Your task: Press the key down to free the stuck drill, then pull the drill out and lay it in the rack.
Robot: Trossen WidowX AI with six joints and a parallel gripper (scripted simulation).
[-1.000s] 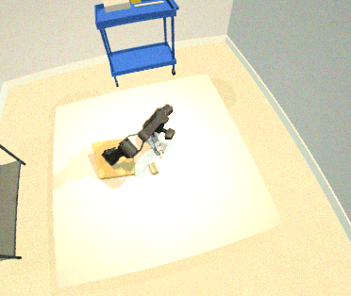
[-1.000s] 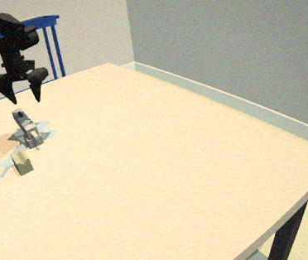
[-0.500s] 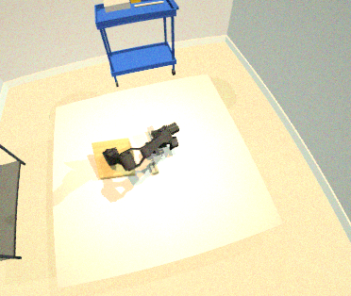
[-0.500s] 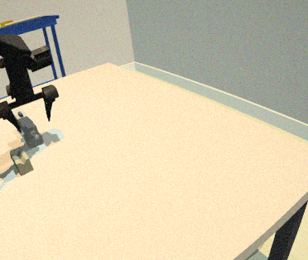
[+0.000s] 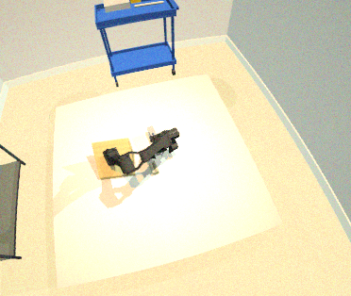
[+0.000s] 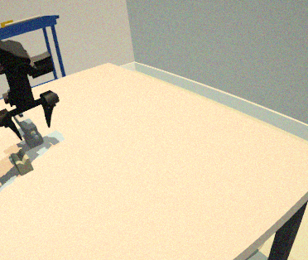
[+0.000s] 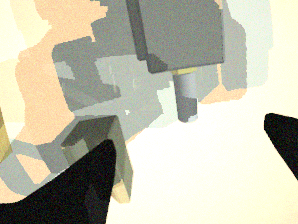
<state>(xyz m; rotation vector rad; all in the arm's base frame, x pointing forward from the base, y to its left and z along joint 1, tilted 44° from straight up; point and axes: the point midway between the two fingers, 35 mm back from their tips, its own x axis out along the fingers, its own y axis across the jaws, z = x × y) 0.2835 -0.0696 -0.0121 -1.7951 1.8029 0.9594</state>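
My gripper tip is 10 mm past the drill, 70 mm to the right of it and 10 mm above it. Also, from my gripper tip: grey block fixture: 20 mm behind, 120 mm to the left, 10 mm below; grey block: 70 mm behind, 50 mm to the right, 40 mm below; dark key: 30 mm behind, 150 mm to the left, 10 mm below.
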